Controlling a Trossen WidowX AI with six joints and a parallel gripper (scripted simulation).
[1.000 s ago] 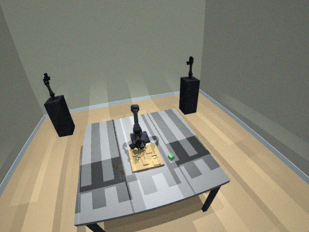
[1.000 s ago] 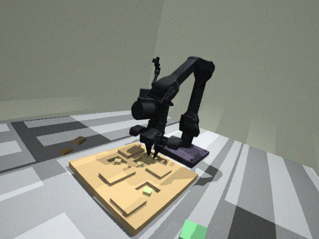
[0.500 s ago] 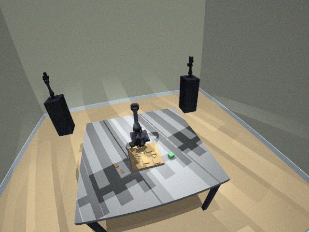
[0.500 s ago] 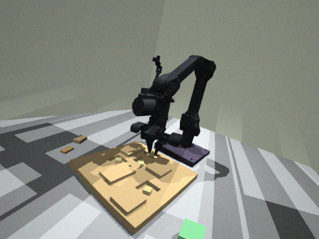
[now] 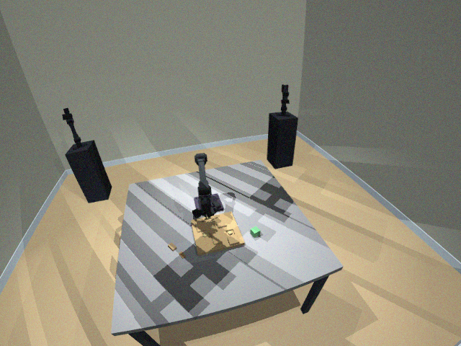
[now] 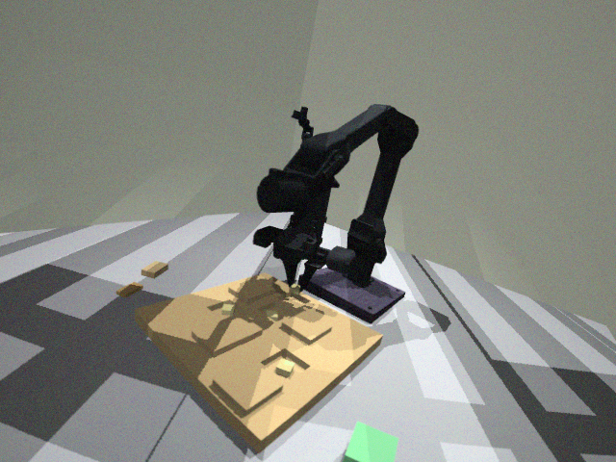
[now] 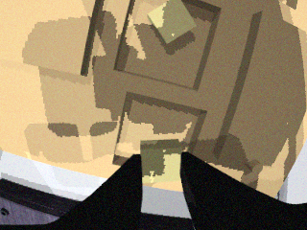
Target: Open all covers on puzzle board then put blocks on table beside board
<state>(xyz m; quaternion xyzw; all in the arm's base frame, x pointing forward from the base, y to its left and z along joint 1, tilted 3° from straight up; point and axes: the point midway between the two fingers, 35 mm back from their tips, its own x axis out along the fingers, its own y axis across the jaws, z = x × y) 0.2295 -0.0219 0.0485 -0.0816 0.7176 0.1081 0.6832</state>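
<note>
The green cube lies 27 cm to the left of my gripper tip, 20 cm ahead of it and 2 cm below it.
</note>
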